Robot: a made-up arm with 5 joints.
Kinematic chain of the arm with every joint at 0, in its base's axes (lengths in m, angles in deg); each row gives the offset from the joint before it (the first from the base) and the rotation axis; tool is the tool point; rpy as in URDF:
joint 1: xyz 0 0 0.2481 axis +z
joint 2: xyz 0 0 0 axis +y
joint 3: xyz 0.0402 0 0.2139 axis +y
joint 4: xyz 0.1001 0 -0.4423 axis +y
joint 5: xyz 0.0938 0 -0.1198 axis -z
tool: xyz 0 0 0 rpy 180 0 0
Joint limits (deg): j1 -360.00..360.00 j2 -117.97..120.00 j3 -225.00..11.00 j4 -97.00..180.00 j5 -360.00..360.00
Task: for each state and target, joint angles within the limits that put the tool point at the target. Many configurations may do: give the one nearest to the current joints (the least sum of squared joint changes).
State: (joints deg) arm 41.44 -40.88 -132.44 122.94 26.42
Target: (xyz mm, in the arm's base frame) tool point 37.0 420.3 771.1
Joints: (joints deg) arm 84.97 -6.17 -125.20 103.25 26.42
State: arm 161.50 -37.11 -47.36 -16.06 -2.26
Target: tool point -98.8 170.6 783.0
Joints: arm 120.08 -65.40 -46.39 -29.63 -2.26
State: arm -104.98 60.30 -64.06 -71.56 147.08
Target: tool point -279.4 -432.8 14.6
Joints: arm -122.84 54.38 -66.68 -73.82 147.08
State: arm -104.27 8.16 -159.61 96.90 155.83
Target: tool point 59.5 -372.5 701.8
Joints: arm -80.92 0.79 -133.27 140.81 155.83
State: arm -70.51 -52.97 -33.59 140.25 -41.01
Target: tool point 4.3 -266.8 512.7
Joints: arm -89.08 -57.09 -54.80 130.17 -41.01
